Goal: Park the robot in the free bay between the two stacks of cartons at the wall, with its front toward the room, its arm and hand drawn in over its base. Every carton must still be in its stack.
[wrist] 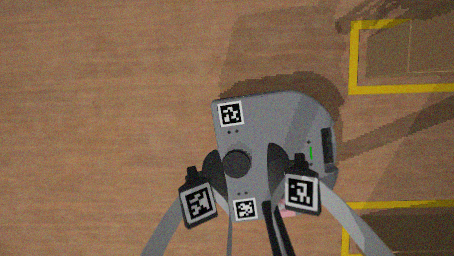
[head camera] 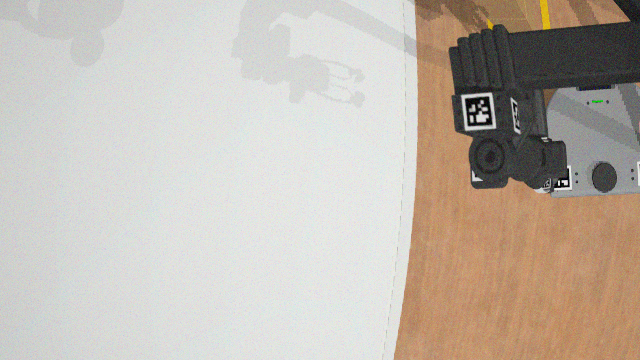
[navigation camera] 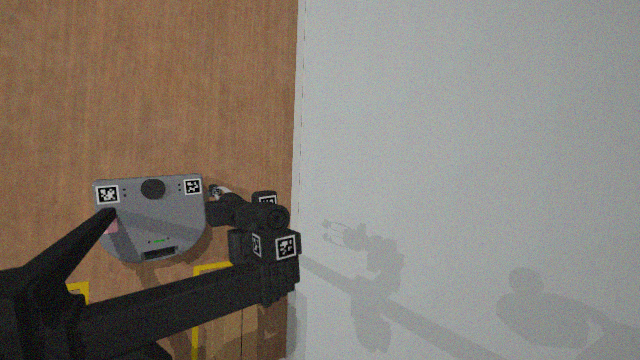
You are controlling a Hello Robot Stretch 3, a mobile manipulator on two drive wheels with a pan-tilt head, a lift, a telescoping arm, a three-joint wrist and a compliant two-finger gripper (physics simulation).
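Pixels of known places: gripper, between the fingertips: (wrist: 245, 165); robot's base, origin of its link: (wrist: 237, 148) (head camera: 602, 176) (navigation camera: 153, 187).
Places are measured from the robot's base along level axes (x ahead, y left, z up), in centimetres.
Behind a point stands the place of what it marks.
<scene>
In the wrist view, one carton stack (wrist: 387, 50) {x -43.3, y -23.0, z 10.2 cm} stands inside a yellow outline (wrist: 354, 60) {x -39.6, y -22.3, z 0.2 cm} at upper right, and another stack (wrist: 415, 230) {x -49.7, y 30.6, z 9.1 cm} inside a second yellow outline (wrist: 400, 204) {x -51.5, y 27.1, z 0.1 cm} at lower right. The bay floor (wrist: 395, 155) {x -50.6, y 9.7, z 0.0 cm} lies between them. My grey base (wrist: 260, 120) {x -7.3, y -10.3, z 16.0 cm} (navigation camera: 160, 215) {x -9.7, y -1.3, z 16.0 cm} (head camera: 575, 120) {x -14.5, y -7.5, z 16.0 cm} is outside the bay; its rounded edge with the green light faces the bay's mouth. My gripper (wrist: 245, 165) {x -2.2, y -12.3, z 56.2 cm} is open and empty, pointing down over the base in the wrist view. My arm (navigation camera: 170, 305) {x -9.2, y -0.1, z 92.3 cm} (head camera: 575, 55) {x -10.0, y -4.4, z 92.3 cm} reaches sideways and the wrist (navigation camera: 265, 230) {x -3.5, y -12.8, z 90.1 cm} (head camera: 500, 145) {x -3.2, y -13.8, z 88.7 cm} sits beside the base. The stacks show partly.
A pale wall (head camera: 200, 200) {x 0.9, y -66.9, z 79.3 cm} (navigation camera: 450, 125) {x 13.9, y -68.4, z 88.2 cm} runs along the arm's side, close to the wrist. Shadows of the robot fall on it. Cartons (navigation camera: 225, 325) {x -48.2, y -16.4, z 35.9 cm} (head camera: 505, 15) {x -43.3, y -22.4, z 20.8 cm} and their yellow outline (navigation camera: 195, 310) (head camera: 545, 15) {x -50.1, y -11.8, z 0.1 cm} show past the arm. Another outline corner (navigation camera: 78, 286) {x -33.9, y 26.7, z 0.2 cm} shows left.
</scene>
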